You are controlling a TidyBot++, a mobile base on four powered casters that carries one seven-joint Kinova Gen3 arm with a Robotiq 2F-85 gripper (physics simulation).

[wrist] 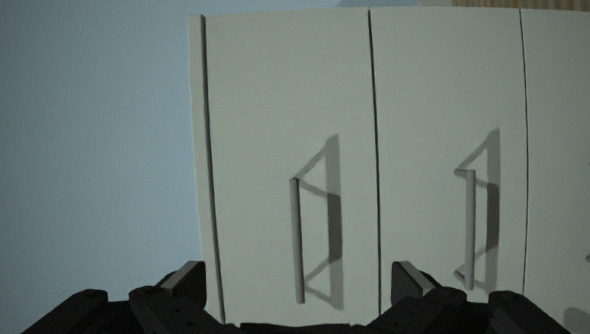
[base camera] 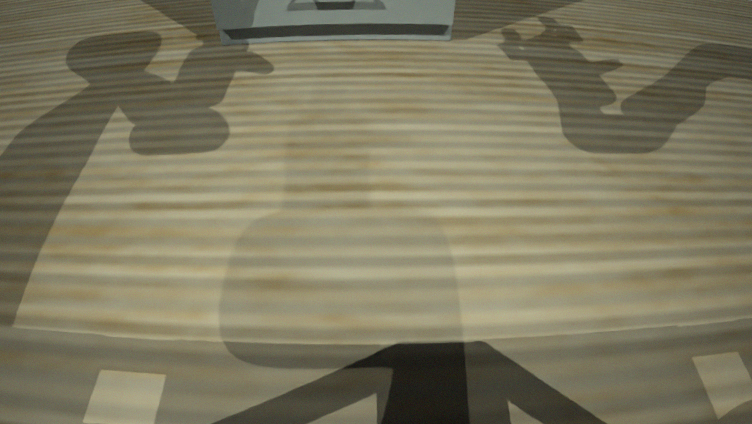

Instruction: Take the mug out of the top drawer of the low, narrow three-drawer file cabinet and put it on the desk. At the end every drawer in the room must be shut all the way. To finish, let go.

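Places are measured from the arm's base along level axes (x ahead, y left, z up), in millimetres.
Pixels of known places: gripper, fingertip midpoint: (wrist: 298,282).
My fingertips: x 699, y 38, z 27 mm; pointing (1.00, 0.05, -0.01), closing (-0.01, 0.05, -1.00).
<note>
Ahead of a thing's pixels: the offset from my fingertips to its middle. "pt": to the spot under its first point. Level surfaces: height alone.
The light grey file cabinet (base camera: 400,13) (wrist: 285,90) shows turned on its side in the wrist view, with its top edge at the left. Its top drawer @(pt dx +166, dy -57, dz +32 mm) (wrist: 260,150) has a grey bar handle @(pt dx +133, dy +20, dz +2 mm) (wrist: 297,240), upright in this view. The middle drawer (wrist: 415,100) lies to its right, and part of the bottom drawer (wrist: 557,150) shows at the right edge. These drawer fronts look shut. My gripper (wrist: 298,282) is open and empty, its fingers to either side of the top handle's lower end in the picture, apparently short of it. The mug and the desk do not show.
A blue wall (wrist: 95,125) lies beyond the cabinet's top. The striped wooden floor @(dz -424 mm) (base camera: 337,184) (wrist: 545,4) stretches between the base and the cabinet, with shadows of the arm on it. The cabinet's lower front is at the base view's top edge.
</note>
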